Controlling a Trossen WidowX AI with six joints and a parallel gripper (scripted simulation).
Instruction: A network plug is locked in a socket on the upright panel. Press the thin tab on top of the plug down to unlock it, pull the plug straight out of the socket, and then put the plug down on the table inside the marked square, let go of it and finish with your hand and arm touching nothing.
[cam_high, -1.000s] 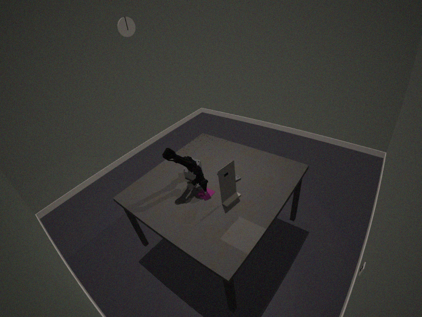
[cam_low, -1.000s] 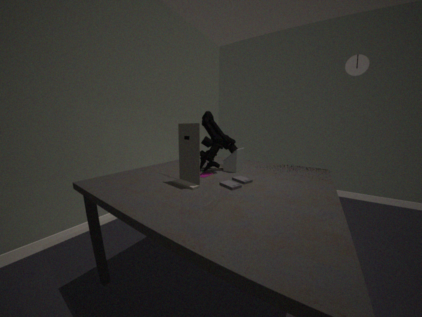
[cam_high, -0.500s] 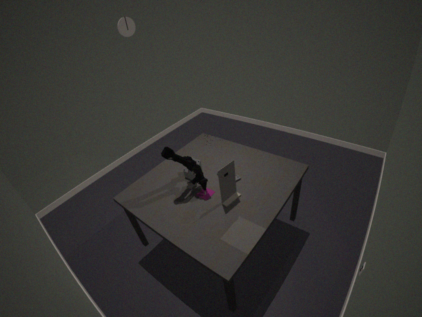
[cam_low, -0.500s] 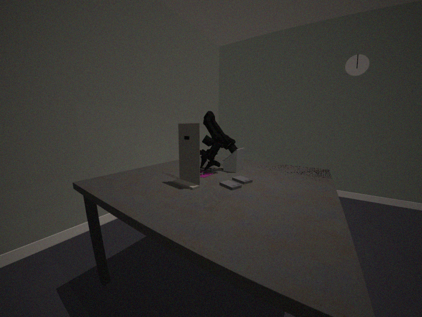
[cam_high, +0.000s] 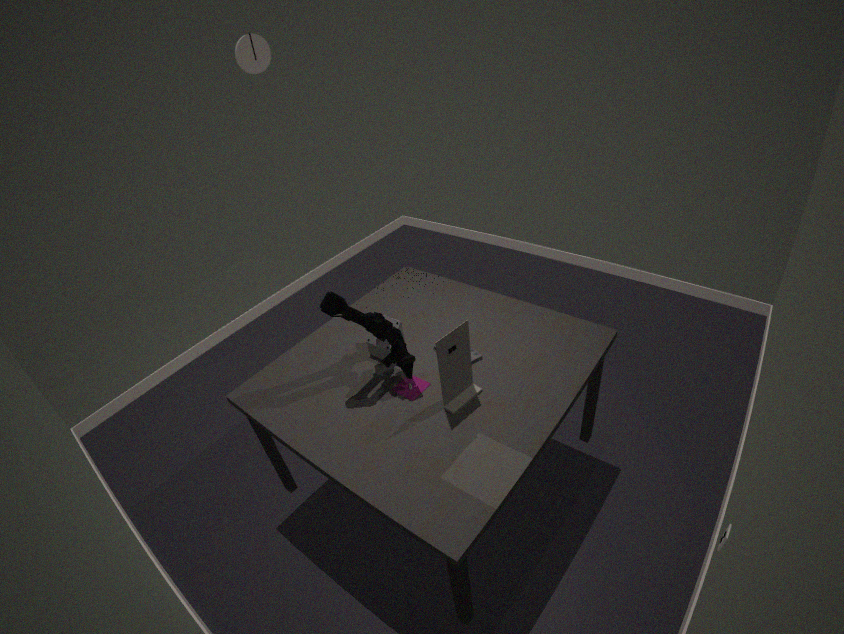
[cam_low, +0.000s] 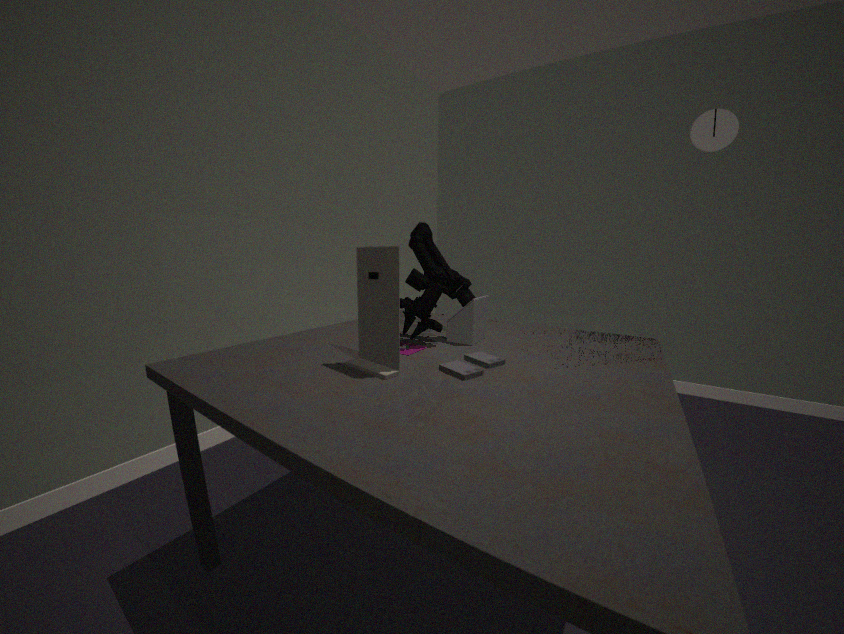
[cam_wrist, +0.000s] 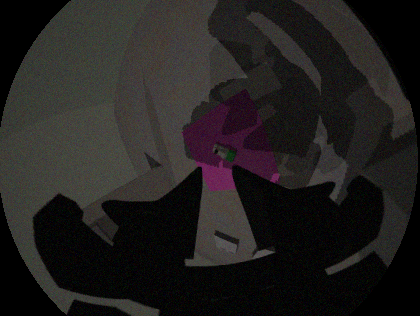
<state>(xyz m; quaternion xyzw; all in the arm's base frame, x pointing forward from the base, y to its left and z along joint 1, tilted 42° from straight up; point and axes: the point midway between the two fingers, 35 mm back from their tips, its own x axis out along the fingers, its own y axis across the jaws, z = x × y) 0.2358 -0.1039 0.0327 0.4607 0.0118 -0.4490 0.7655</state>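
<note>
Right now the magenta marked square is 1 cm ahead of my gripper tip, 1 cm to the right of it and 4 cm below it. Also, from my gripper tip: upright panel (21 cm ahead, 6 cm to the left, 11 cm above).
</note>
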